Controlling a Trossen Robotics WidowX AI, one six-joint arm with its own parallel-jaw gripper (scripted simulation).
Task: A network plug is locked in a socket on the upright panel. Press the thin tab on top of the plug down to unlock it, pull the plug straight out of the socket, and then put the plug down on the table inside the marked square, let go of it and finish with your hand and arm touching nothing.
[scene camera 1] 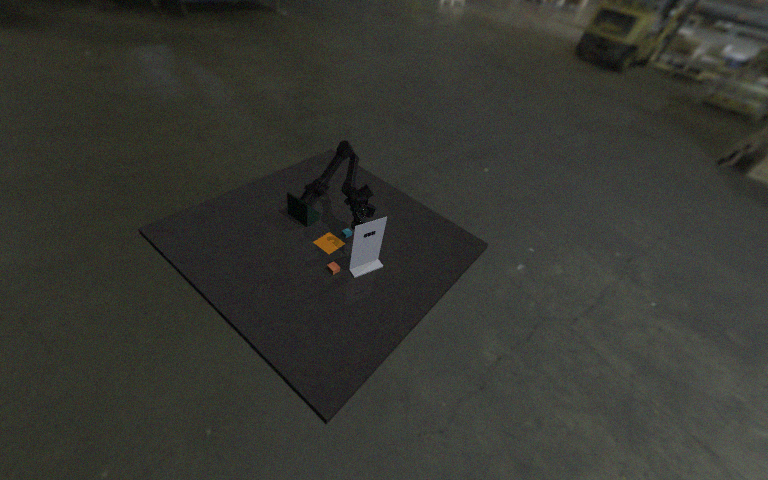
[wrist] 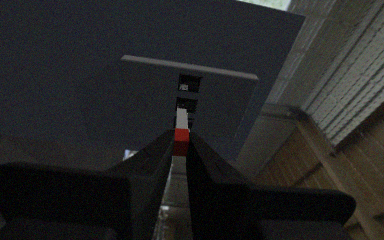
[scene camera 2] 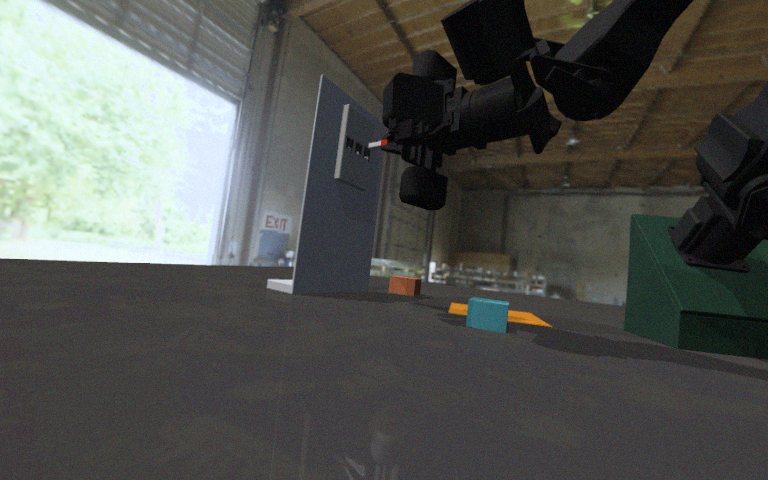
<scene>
same spot on upright panel: [scene camera 2: 335, 239] = [scene camera 1: 368, 254]
</scene>
